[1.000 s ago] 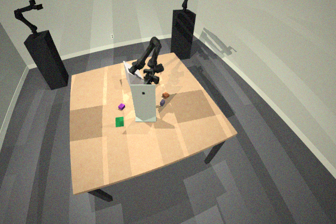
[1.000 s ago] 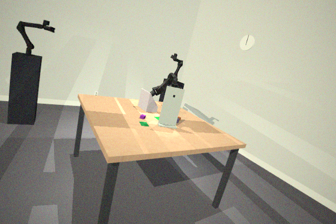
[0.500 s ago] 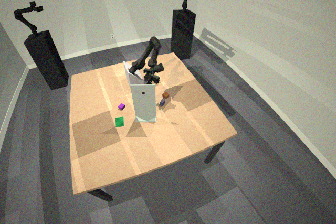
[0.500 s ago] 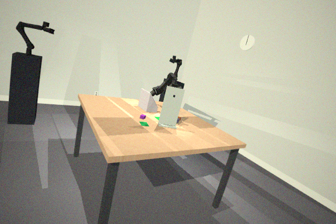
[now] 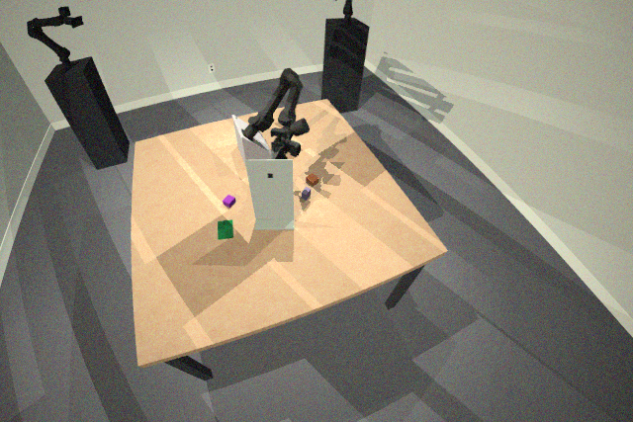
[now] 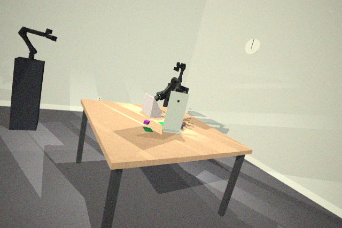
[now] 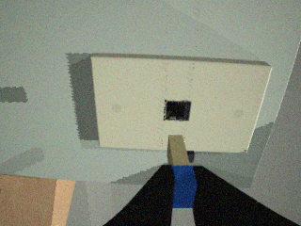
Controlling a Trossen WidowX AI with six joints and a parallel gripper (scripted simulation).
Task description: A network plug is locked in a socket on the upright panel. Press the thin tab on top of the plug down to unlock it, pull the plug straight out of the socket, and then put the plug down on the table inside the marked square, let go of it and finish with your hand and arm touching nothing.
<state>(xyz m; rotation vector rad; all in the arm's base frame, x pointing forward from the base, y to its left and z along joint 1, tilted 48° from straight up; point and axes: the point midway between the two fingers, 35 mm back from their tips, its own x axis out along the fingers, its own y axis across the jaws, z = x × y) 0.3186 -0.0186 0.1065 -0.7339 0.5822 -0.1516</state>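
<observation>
The green marked square lies 280 mm below my gripper tip, 90 mm behind it and 10 mm to the left of it. The rest, counted from my gripper tip: grey panel: 110 mm below, 80 mm ahead, 30 mm to the right; then lilac block: 260 mm below, 150 mm to the left, 20 mm behind; then orange block: 270 mm below, 210 mm to the left, 100 mm behind.
</observation>
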